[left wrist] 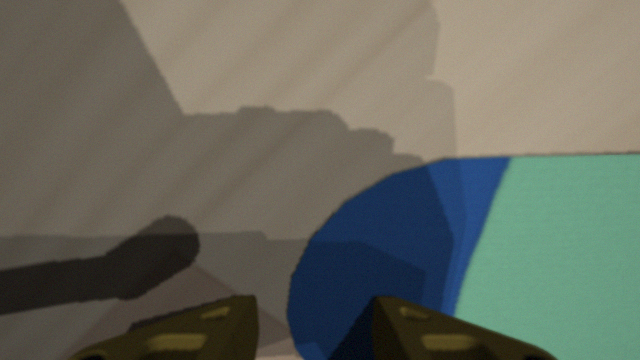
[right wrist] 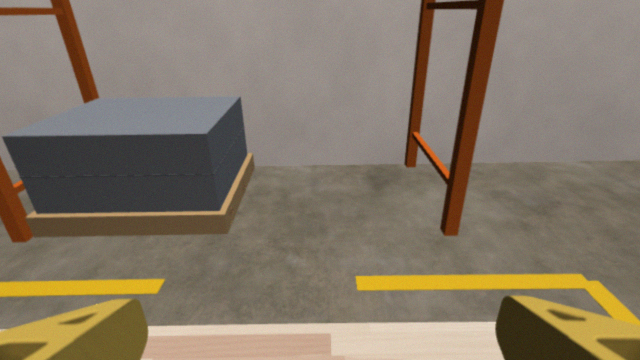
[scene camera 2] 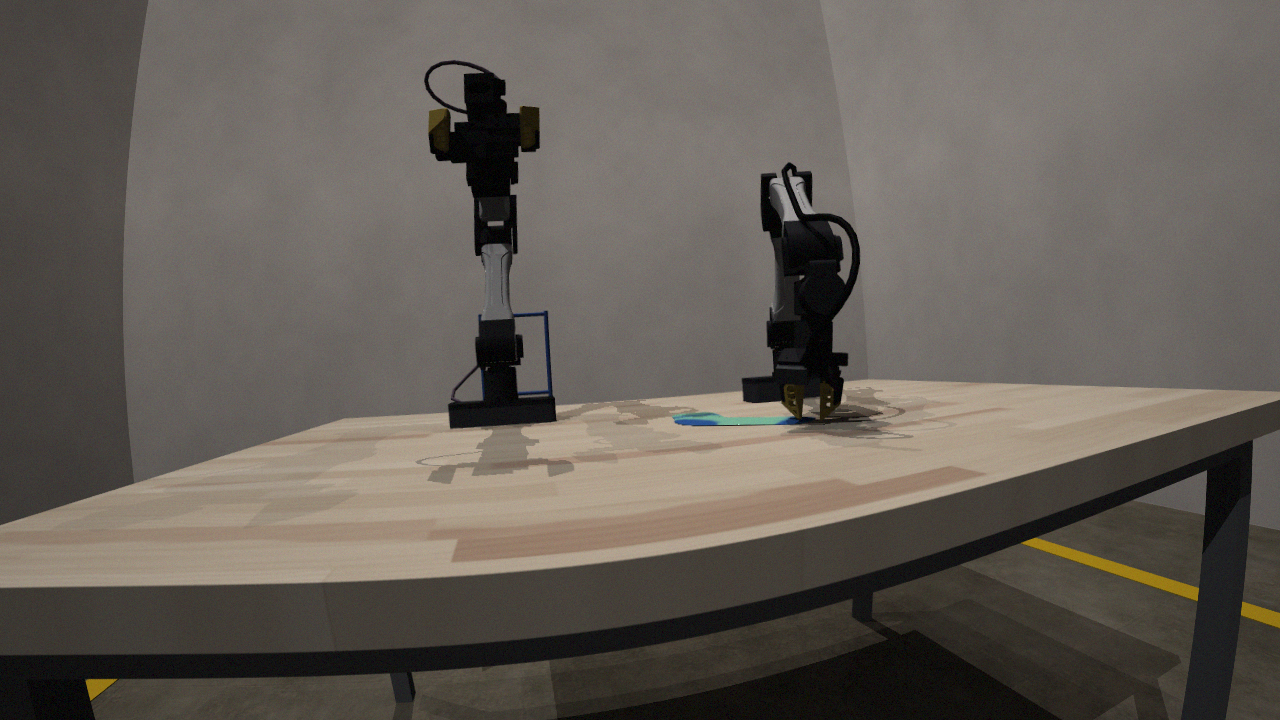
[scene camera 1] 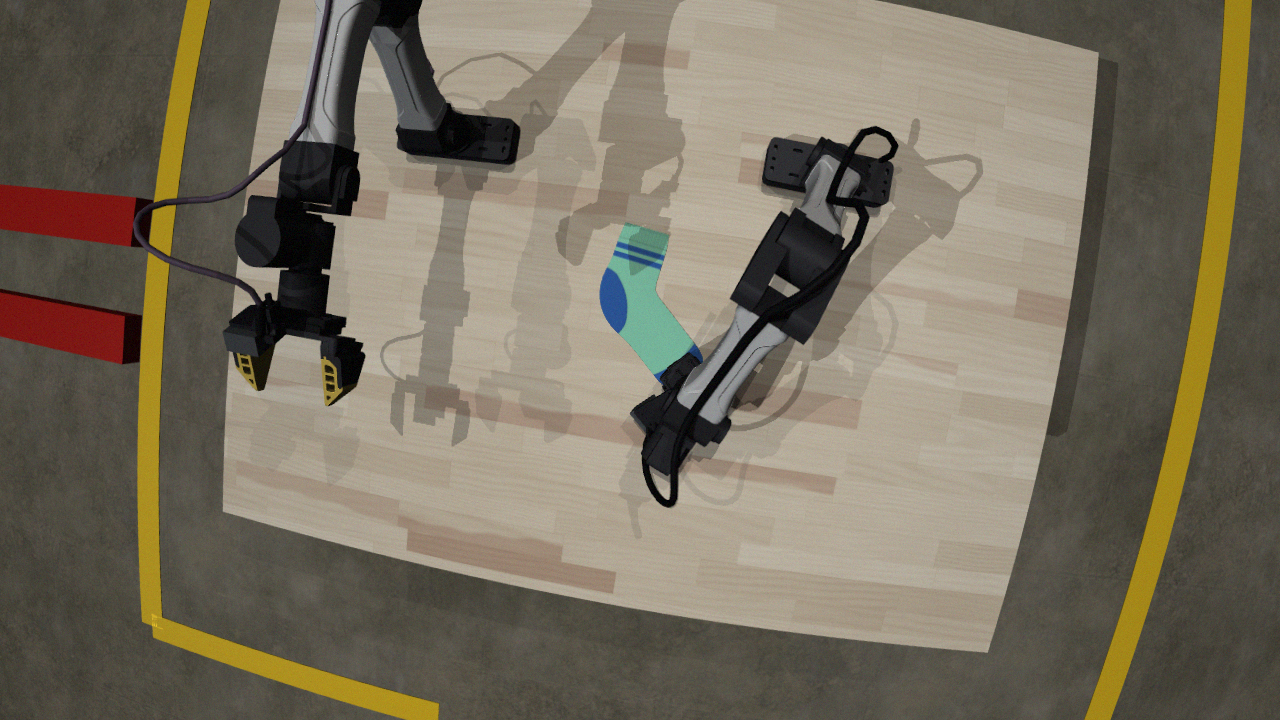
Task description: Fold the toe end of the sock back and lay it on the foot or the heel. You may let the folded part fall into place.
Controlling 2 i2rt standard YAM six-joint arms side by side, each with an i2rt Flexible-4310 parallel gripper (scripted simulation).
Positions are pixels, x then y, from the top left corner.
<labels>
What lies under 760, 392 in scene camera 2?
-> An arm base.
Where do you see a green sock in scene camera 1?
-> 628, 299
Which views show the right gripper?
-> The right wrist view, scene camera 2 and scene camera 1 only.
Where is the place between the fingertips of the right gripper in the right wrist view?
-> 320, 313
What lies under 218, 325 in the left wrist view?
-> The left gripper.
</labels>
